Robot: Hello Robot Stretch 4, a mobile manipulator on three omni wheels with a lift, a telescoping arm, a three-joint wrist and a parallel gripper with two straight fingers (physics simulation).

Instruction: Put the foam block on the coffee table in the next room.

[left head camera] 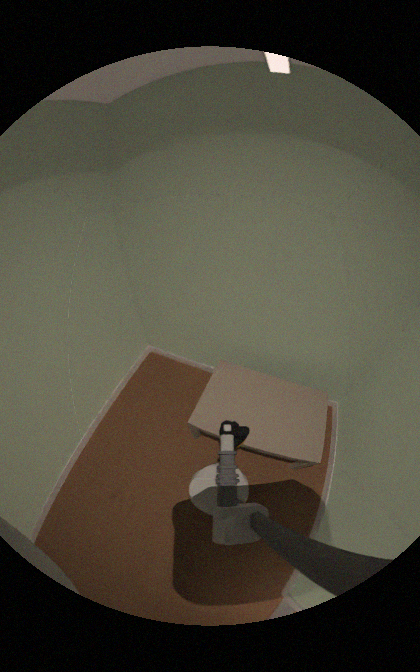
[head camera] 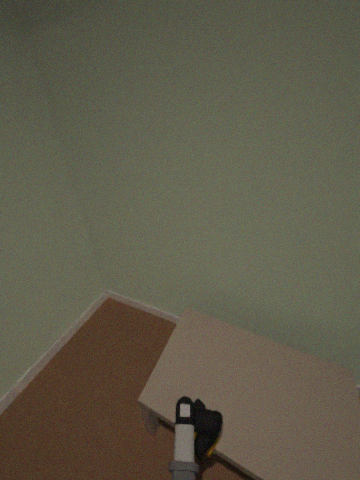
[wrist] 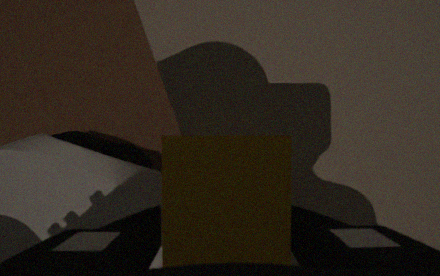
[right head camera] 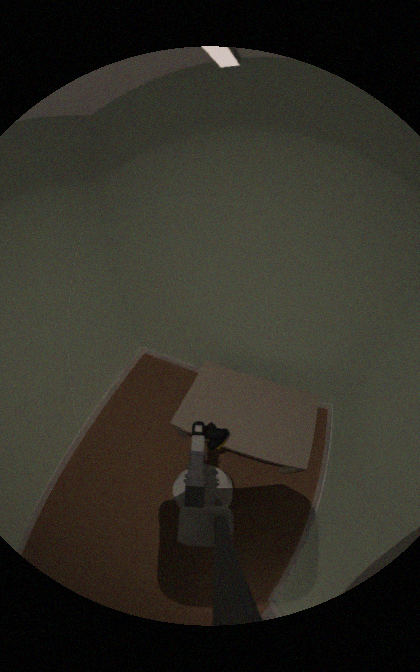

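Observation:
The foam block (head camera: 213,448) (left head camera: 242,444) (right head camera: 220,446) (wrist: 226,200) is dark yellow. It stands large and square in the middle of the wrist view; in the head views a thin yellow edge of it shows under the fingers. My gripper (head camera: 205,430) (left head camera: 238,434) (right head camera: 216,436) (wrist: 223,224) is open, its fingers on either side of the block, with narrow gaps low beside it. Gripper and block are at the near edge of the beige coffee table (head camera: 250,375) (left head camera: 275,410) (right head camera: 260,410) (wrist: 385,100). Whether the block touches the top is hidden.
A pale round object (left head camera: 201,486) (right head camera: 181,489) (wrist: 45,175) is low under my arm, before the table. Green walls (head camera: 200,175) (left head camera: 240,250) (right head camera: 225,250) rise behind the table and at the left. Brown floor (head camera: 90,390) (left head camera: 125,450) (right head camera: 110,450) (wrist: 65,60) lies left of it.

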